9 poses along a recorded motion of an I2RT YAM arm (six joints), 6.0 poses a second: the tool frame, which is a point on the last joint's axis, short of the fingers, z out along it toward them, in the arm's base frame.
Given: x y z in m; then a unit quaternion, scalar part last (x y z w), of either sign.
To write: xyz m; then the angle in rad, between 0 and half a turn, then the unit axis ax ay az. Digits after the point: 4 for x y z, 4 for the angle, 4 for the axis.
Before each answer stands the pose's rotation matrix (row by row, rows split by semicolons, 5 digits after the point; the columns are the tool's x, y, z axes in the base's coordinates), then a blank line. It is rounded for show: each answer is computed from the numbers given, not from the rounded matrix.
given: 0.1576 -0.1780 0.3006 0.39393 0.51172 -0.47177 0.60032
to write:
0.03114 0.96960 0.24271; -0.16326 0.24450 -0.95581; -0.98609 -0.00986 0.16591

0.1576 -0.1780 0.3006 1.8538 0.4926 0.6398 -0.5899
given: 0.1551 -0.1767 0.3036 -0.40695 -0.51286 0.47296 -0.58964
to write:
0.02657 0.97517 0.21986; -0.14034 0.22140 -0.96503; -0.98975 -0.00522 0.14273

0.1551 -0.1767 0.3036 1.8804 0.5039 0.6350 -0.5856
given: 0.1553 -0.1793 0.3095 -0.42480 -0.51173 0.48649 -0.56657
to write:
0.00292 0.98603 0.16654; -0.11650 0.16574 -0.97926; -0.99319 -0.01655 0.11535

0.1553 -0.1793 0.3095 1.9369 0.5155 0.6210 -0.5904
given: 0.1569 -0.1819 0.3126 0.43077 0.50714 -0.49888 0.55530
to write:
-0.01215 0.99098 0.13343; -0.11714 0.13111 -0.98442; -0.99304 -0.02759 0.11449

0.1569 -0.1819 0.3126 1.9641 0.5180 0.6098 -0.5999
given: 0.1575 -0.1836 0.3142 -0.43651 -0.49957 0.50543 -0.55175
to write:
-0.01006 0.99388 0.11003; -0.12161 0.10800 -0.98669; -0.99253 -0.02331 0.11978

0.1575 -0.1836 0.3142 1.9727 0.5234 0.5990 -0.6060
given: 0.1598 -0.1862 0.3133 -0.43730 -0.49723 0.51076 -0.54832
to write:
-0.01623 0.99500 0.09857; -0.12524 0.09579 -0.98749; -0.99199 -0.02837 0.12306

0.1598 -0.1862 0.3133 1.9809 0.5229 0.5946 -0.6108
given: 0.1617 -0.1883 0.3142 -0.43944 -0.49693 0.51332 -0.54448
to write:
-0.02087 0.99572 0.08999; -0.12224 0.08679 -0.98870; -0.99228 -0.03164 0.11991

0.1617 -0.1883 0.3142 1.9901 0.5239 0.5924 -0.6120
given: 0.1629 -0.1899 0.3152 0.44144 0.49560 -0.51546 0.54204
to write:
-0.02264 0.99636 0.08218; -0.12125 0.07886 -0.98949; -0.99236 -0.03237 0.11902

0.1629 -0.1899 0.3152 1.9959 0.5253 0.5898 -0.6134
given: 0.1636 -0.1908 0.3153 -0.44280 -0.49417 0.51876 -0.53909
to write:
-0.02663 0.99695 0.07339; -0.12168 0.06964 -0.99012; -0.99221 -0.03529 0.11945

0.1636 -0.1908 0.3153 2.0029 0.5257 0.5867 -0.6159
